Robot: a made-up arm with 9 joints. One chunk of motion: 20 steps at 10 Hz.
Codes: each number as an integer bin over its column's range. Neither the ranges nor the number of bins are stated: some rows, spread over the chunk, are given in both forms.
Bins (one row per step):
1: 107 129 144 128 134 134 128 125 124
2: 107 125 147 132 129 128 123 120 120
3: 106 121 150 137 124 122 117 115 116
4: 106 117 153 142 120 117 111 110 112
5: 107 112 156 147 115 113 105 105 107
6: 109 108 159 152 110 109 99 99 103
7: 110 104 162 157 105 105 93 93 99
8: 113 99 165 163 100 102 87 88 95
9: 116 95 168 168 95 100 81 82 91
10: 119 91 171 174 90 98 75 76 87
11: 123 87 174 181 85 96 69 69 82
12: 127 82 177 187 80 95 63 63 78
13: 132 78 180 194 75 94 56 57 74
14: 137 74 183 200 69 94 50 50 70
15: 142 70 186 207 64 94 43 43 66
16: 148 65 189 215 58 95 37 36 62
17: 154 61 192 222 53 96 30 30 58
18: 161 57 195 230 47 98 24 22 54
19: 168 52 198 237 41 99 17 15 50
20: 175 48 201 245 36 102 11 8 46
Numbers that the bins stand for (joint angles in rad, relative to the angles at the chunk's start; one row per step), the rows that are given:
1: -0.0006 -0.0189 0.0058 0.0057 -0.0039 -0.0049 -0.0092 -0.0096 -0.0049
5: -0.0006 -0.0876 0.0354 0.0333 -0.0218 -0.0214 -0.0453 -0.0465 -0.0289
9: 0.0018 -0.1563 0.0651 0.0638 -0.0406 -0.0316 -0.0829 -0.0889 -0.0515
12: 0.0049 -0.2088 0.0873 0.0913 -0.0547 -0.0355 -0.1112 -0.1239 -0.0699
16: 0.0106 -0.2775 0.1169 0.1320 -0.0754 -0.0355 -0.1520 -0.1736 -0.0925
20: 0.0180 -0.3461 0.1466 0.1755 -0.0961 -0.0300 -0.1927 -0.2253 -0.1151
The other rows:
2: -0.0006 -0.0351 0.0132 0.0115 -0.0086 -0.0096 -0.0171 -0.0188 -0.0106
3: -0.0009 -0.0513 0.0206 0.0188 -0.0133 -0.0143 -0.0265 -0.0280 -0.0162
4: -0.0009 -0.0674 0.0280 0.0260 -0.0171 -0.0182 -0.0359 -0.0373 -0.0219
6: -0.0001 -0.1038 0.0428 0.0405 -0.0265 -0.0245 -0.0547 -0.0575 -0.0346
7: 0.0002 -0.1199 0.0502 0.0478 -0.0312 -0.0276 -0.0641 -0.0686 -0.0402
8: 0.0010 -0.1401 0.0576 0.0565 -0.0359 -0.0300 -0.0735 -0.0778 -0.0459
10: 0.0027 -0.1724 0.0725 0.0725 -0.0453 -0.0331 -0.0924 -0.0999 -0.0572
11: 0.0038 -0.1886 0.0799 0.0826 -0.0500 -0.0347 -0.1018 -0.1128 -0.0642
13: 0.0062 -0.2249 0.0947 0.1015 -0.0594 -0.0363 -0.1222 -0.1349 -0.0755
14: 0.0076 -0.2411 0.1021 0.1102 -0.0651 -0.0363 -0.1316 -0.1478 -0.0812
15: 0.0090 -0.2573 0.1095 0.1204 -0.0698 -0.0363 -0.1425 -0.1607 -0.0868
17: 0.0123 -0.2936 0.1244 0.1421 -0.0801 -0.0347 -0.1629 -0.1847 -0.0981
18: 0.0142 -0.3098 0.1318 0.1537 -0.0858 -0.0331 -0.1724 -0.1995 -0.1038
19: 0.0161 -0.3300 0.1392 0.1639 -0.0914 -0.0324 -0.1833 -0.2124 -0.1094

